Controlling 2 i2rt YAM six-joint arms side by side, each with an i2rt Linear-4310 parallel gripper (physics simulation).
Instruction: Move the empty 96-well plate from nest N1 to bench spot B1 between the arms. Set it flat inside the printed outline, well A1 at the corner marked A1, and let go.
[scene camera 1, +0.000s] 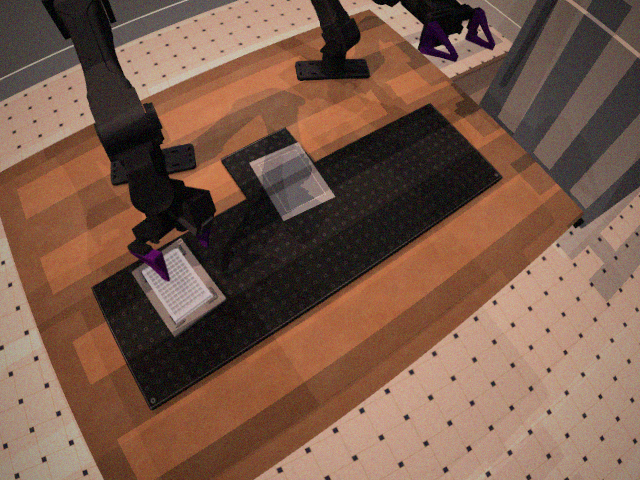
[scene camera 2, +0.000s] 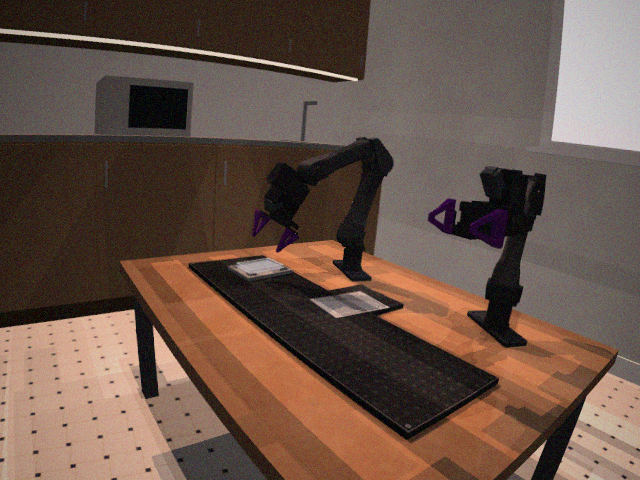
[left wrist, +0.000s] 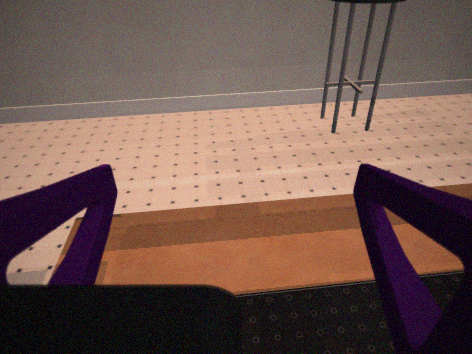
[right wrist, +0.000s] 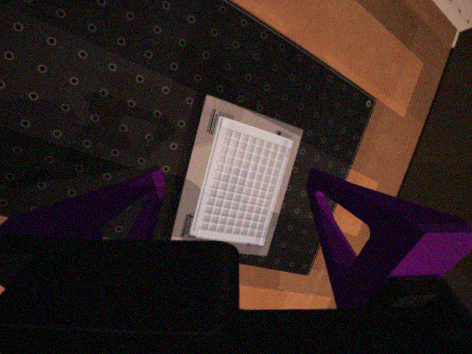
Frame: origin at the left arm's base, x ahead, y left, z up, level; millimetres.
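Where they show: left gripper, fingertip midpoint: (scene camera 1: 475, 53) (scene camera 2: 448, 222) (left wrist: 235, 177); right gripper, fingertip midpoint: (scene camera 1: 186, 262) (scene camera 2: 264, 244) (right wrist: 235, 176); left arm's base, link origin: (scene camera 1: 332, 70) (scene camera 2: 495, 329); right arm's base, link origin: (scene camera 2: 351, 271).
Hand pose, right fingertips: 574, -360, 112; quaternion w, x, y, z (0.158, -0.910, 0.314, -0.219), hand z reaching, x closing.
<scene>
Things, the pixels of their top centre, and the offset from my right fingertips, as dx, dy, dz. "pt": a spot on its surface instead. Level surfaces: height alone.
- white 96-well plate, top centre: (right wrist: 245, 187) (scene camera 1: 175, 282) (scene camera 2: 260, 263) +8, -40, -72
- grey nest, top centre: (right wrist: 242, 185) (scene camera 1: 176, 284) (scene camera 2: 260, 266) +8, -40, -81
- pale printed bench spot, surface spot: (scene camera 1: 294, 180) (scene camera 2: 348, 304) pt -211, +215, -97
- black perforated board, surface height: dz -99
- wooden table, surface height: dz -112
The white 96-well plate (scene camera 1: 179, 285) (scene camera 2: 261, 266) (right wrist: 242, 185) lies flat in the grey nest (scene camera 1: 219, 298) (scene camera 2: 248, 277) (right wrist: 199, 155). My right gripper (scene camera 1: 183, 258) (scene camera 2: 267, 237) (right wrist: 235, 176) is open and empty above the plate; in the right wrist view its fingertips stand on either side of the plate, apart from it. The pale printed bench spot (scene camera 1: 294, 180) (scene camera 2: 348, 303) lies between the arm bases with no plate on it; its corner mark is too small to read. My left gripper (scene camera 1: 473, 49) (scene camera 2: 467, 232) (left wrist: 235, 177) is open and empty, far from the plate, off to the right.
The black perforated board (scene camera 1: 320, 248) (scene camera 2: 361, 351) (left wrist: 310, 320) (right wrist: 140, 65) lies on the wooden table (scene camera 1: 330, 356) (scene camera 2: 217, 361) (left wrist: 225, 265). The left arm's base (scene camera 1: 333, 69) (scene camera 2: 497, 328) stands behind the board. A stool (left wrist: 342, 75) stands on the floor by the wall.
</scene>
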